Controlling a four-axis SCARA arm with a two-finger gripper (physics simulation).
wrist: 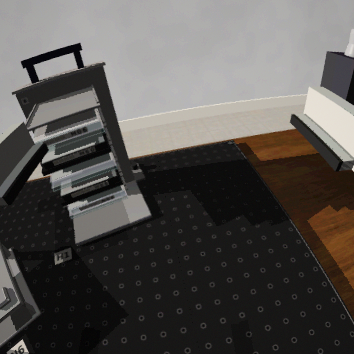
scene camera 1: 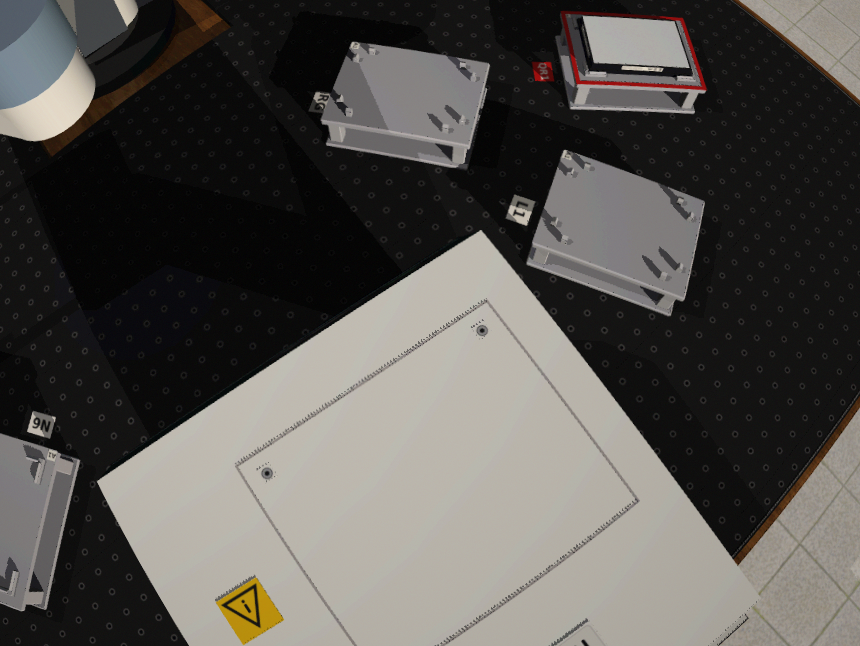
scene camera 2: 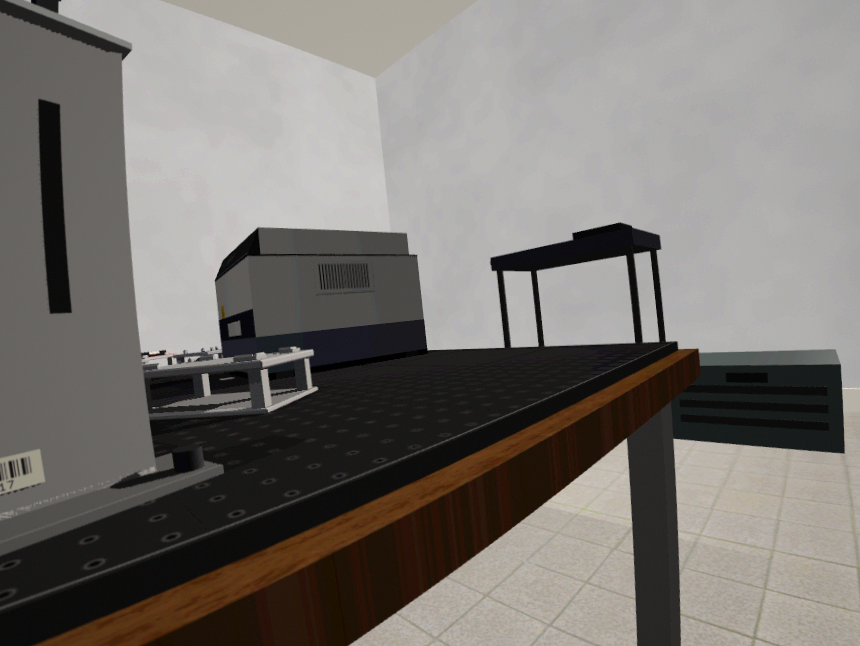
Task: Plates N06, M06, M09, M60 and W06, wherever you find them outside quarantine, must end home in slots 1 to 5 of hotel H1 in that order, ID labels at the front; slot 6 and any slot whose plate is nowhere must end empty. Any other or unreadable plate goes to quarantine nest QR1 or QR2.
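Places are measured from the arm's base along level axes (x back, y right, z up), in centimetres.
Pixels of known places: gripper, between the fingertips: [wrist: 162, 114]; arm's base, origin of its link: [scene camera 1: 95, 36].
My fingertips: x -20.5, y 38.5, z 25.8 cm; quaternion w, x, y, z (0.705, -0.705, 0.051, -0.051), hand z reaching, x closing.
Ahead of a thing's pixels: the offset from my fingertips to its top centre. "spot": to the spot under its first point.
Hotel H1 [wrist: 114, 120] stands at the left in the wrist view; its grey back @(spot: dx -18.9, dy +24.7, dz -9.9 cm) [scene camera 2: 93, 208] shows in scene camera 2. A light plate @(dx -11.5, dy +16.8, dz -4.3 cm) [wrist: 78, 131], its label seeming to read M06, lies above a black plate @(dx -11.5, dy +16.8, dz -6.9 cm) [wrist: 75, 161], apparently M60. Below are a clear plate, another black plate @(dx -11.5, dy +16.8, dz -12.1 cm) [wrist: 91, 190] and a low light plate @(dx -11.5, dy +16.8, dz -14.8 cm) [wrist: 100, 201]; their labels are unreadable. Nest QR1 @(spot: dx -32.7, dy -77.4, dz -19.5 cm) [scene camera 1: 571, 59] holds a black plate with a pale top @(dx -36.2, dy -85.1, dz -18.1 cm) [scene camera 1: 636, 45], label too small to read. My gripper [wrist: 162, 114] is open and empty, its fingers wide apart, with the hotel beyond the left finger.
Nests RG @(dx -24.0, dy -59.9, dz -18.5 cm) [scene camera 1: 424, 86] and L1 @(dx -50.8, dy -65.4, dz -18.5 cm) [scene camera 1: 618, 222] carry no plate. Nest N6 @(spot: dx -35.4, dy -2.5, dz -19.5 cm) [scene camera 1: 41, 514] [wrist: 22, 290] shows partly, bare there. A large pale instrument @(dx -61.6, dy -28.7, dz +0.7 cm) [scene camera 1: 431, 445] [scene camera 2: 333, 299] stands near them. The arm's blue and white body [scene camera 1: 41, 76] is at upper left. QR2 does not show.
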